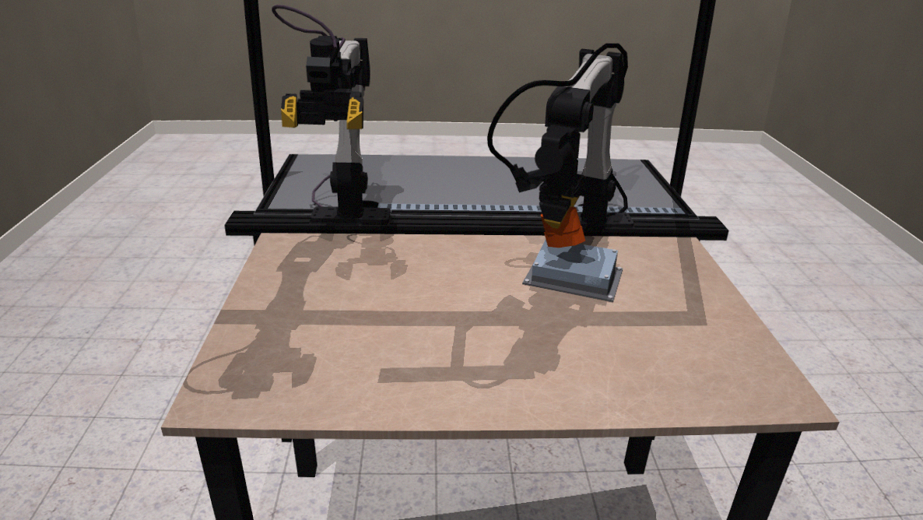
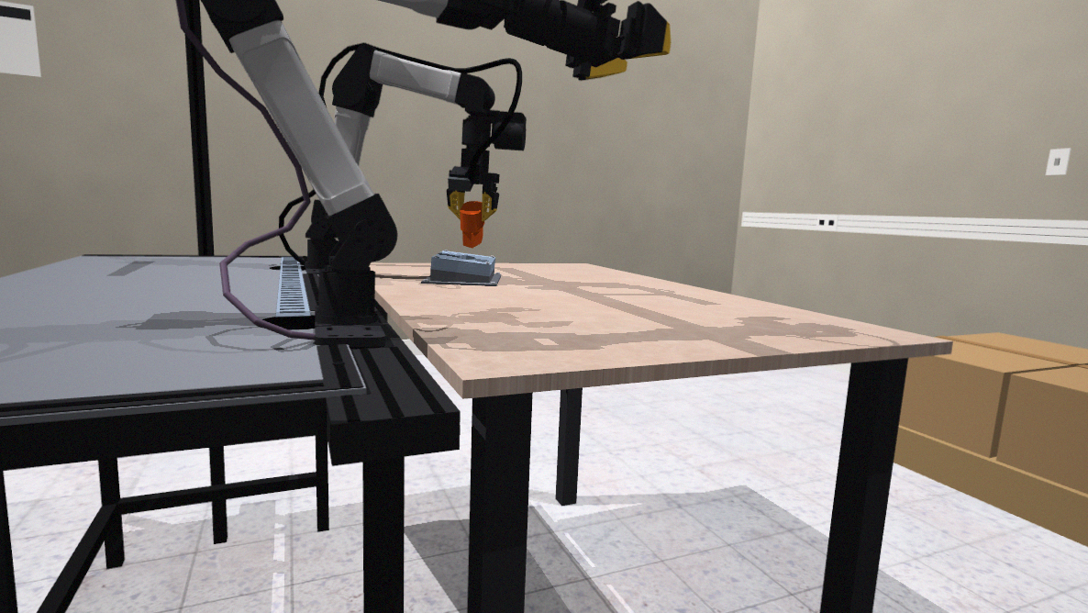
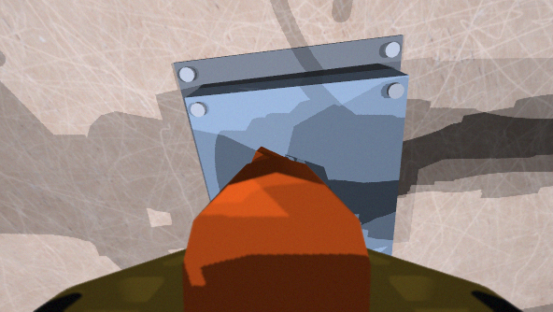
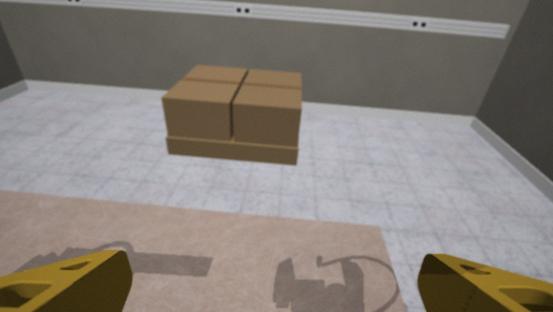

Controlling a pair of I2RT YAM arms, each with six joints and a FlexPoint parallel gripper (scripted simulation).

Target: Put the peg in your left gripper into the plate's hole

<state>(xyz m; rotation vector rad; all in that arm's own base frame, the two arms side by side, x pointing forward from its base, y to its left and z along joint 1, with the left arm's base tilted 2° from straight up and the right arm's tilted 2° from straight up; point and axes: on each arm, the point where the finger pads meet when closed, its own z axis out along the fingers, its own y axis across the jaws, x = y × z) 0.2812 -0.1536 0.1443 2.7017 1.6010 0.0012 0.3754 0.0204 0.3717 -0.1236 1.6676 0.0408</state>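
Observation:
Right now my left hand is 50 mm to the right of the blue-grey plate and 110 mm above it. Also, from my left hand: orange peg (10 mm to the left, 20 mm below).

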